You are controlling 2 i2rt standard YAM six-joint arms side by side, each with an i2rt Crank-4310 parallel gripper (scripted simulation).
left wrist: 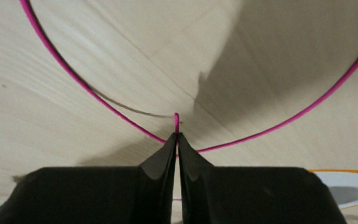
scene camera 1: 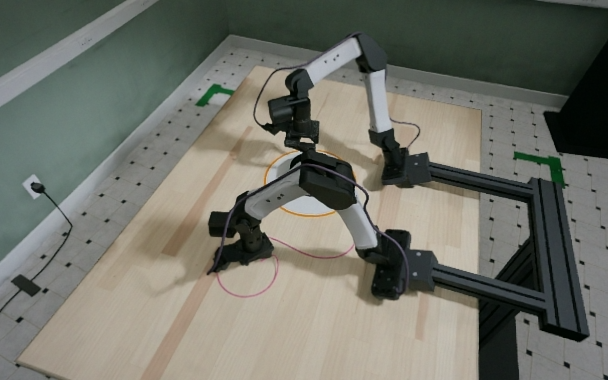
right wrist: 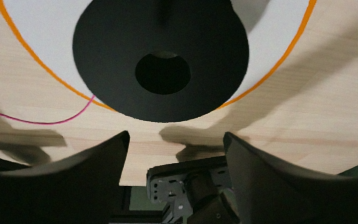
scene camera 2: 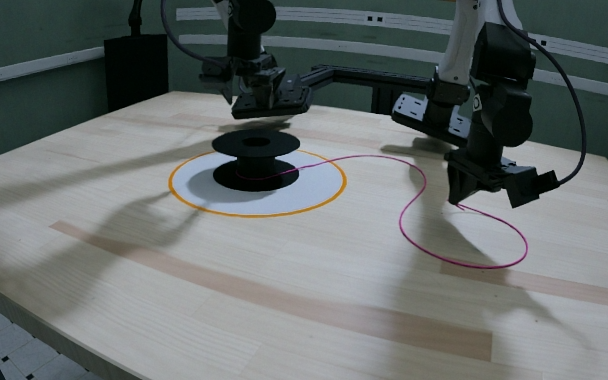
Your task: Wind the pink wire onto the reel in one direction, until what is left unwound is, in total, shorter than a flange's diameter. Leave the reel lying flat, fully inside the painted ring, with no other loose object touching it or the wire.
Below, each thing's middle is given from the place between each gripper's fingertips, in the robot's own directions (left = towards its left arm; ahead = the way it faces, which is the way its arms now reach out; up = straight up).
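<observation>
Black reel (scene camera 2: 253, 160): 1 cm to the left of my right hand (scene camera 2: 249, 107) and 11 cm below it. Counted from my left hand (scene camera 2: 452, 203), the reel is 7 cm behind and 37 cm to the right.
</observation>
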